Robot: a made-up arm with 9 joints. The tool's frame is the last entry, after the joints.
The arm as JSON. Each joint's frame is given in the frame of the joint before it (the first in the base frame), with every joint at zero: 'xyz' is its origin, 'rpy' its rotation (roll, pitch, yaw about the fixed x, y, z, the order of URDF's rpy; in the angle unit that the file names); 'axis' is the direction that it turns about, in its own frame. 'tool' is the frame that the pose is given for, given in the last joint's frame.
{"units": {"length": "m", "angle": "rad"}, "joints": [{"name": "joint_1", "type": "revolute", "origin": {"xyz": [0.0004, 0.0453, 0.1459], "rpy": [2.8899, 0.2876, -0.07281]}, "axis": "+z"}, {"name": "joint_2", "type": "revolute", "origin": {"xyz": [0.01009, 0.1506, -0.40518], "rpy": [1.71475, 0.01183, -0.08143]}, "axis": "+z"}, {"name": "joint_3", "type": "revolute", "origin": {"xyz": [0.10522, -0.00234, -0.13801], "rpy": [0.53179, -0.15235, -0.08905]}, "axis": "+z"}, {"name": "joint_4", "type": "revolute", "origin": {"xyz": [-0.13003, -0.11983, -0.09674], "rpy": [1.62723, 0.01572, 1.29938]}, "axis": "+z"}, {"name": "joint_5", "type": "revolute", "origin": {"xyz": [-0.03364, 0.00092, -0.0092], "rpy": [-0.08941, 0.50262, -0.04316]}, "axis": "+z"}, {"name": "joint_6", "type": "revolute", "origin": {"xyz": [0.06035, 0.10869, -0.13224], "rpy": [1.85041, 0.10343, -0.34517]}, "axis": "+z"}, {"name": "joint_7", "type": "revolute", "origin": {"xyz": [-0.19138, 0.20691, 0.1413], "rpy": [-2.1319, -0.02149, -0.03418]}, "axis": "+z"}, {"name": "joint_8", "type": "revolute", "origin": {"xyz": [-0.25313, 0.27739, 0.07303], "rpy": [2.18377, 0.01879, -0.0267]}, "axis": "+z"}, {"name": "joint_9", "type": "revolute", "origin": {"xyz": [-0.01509, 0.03, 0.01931], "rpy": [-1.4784, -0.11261, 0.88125]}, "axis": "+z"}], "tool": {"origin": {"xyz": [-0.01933, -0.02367, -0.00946], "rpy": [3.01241, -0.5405, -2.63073]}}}
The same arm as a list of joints. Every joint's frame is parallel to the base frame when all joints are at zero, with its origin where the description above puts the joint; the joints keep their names.
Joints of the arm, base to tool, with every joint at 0 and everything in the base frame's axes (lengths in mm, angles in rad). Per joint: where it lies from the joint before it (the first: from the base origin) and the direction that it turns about. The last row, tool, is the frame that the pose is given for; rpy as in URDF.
joint_1: origin 0.4 45.3 145.9 axis -0.292104 -0.228403 -0.928713
joint_2: origin 128.0 -54.4 409.4 axis -0.0367 0.996199 -0.079
joint_3: origin 106.4 -136.0 -17.5 axis -0.056401 0.88911 0.454205
joint_4: origin -87.4 -159.1 87.6 axis 1 0 0
joint_5: origin -9.2 -14.0 30.6 axis 0.872825 0.274508 -0.403512
joint_6: origin -153.0 82.2 52.7 axis 0 -1 0
joint_7: origin 275.9 -141.3 57.6 axis 0.704397 0.531998 -0.469898
joint_8: origin 62.4 279.1 254.1 axis -0.0143 -0.997178 0.073698
joint_9: origin 33.1 -20.0 -2.2 axis 0.94507 -0.082097 0.31639
tool: origin -17.9 -18.8 18.7 rpy 0.9200 -1.1857 -0.9873

